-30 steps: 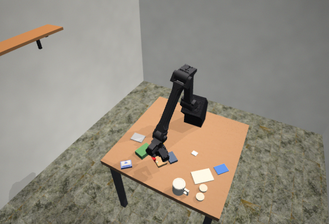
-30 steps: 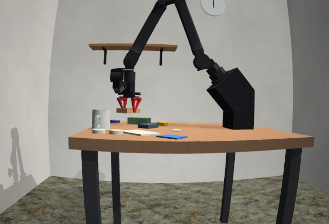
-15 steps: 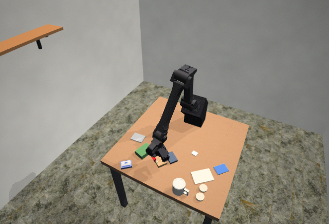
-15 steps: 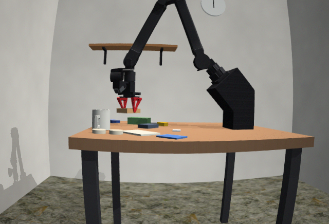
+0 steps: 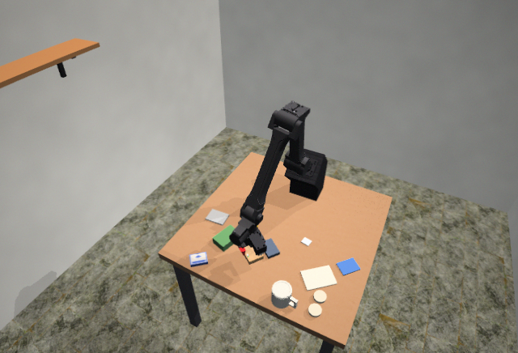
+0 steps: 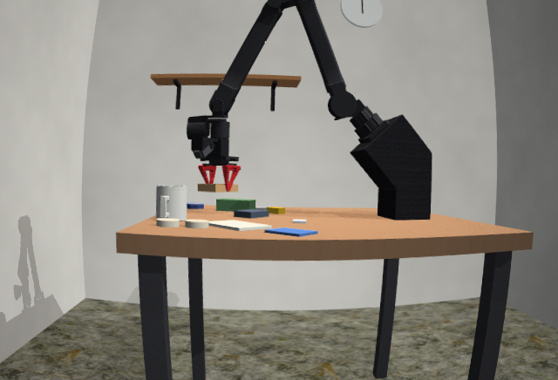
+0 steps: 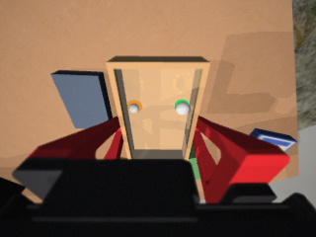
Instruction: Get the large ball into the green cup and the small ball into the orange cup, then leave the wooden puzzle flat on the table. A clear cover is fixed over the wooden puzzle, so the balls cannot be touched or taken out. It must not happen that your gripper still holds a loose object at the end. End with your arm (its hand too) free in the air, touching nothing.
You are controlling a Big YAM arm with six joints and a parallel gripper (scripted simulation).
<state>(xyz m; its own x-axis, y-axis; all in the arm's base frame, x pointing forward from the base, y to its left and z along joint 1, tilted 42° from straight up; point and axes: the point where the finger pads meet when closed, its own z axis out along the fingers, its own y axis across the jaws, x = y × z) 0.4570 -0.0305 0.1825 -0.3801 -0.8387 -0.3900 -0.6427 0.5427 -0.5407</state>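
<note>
Now: the wooden puzzle 1 cm below my hand. Round my hand: yellow block 17 cm behind, 10 cm to the right, 7 cm below; dark blue block 10 cm behind, 7 cm below, 4 cm to the left; green block 16 cm to the right, 6 cm below, 4 cm behind.
</note>
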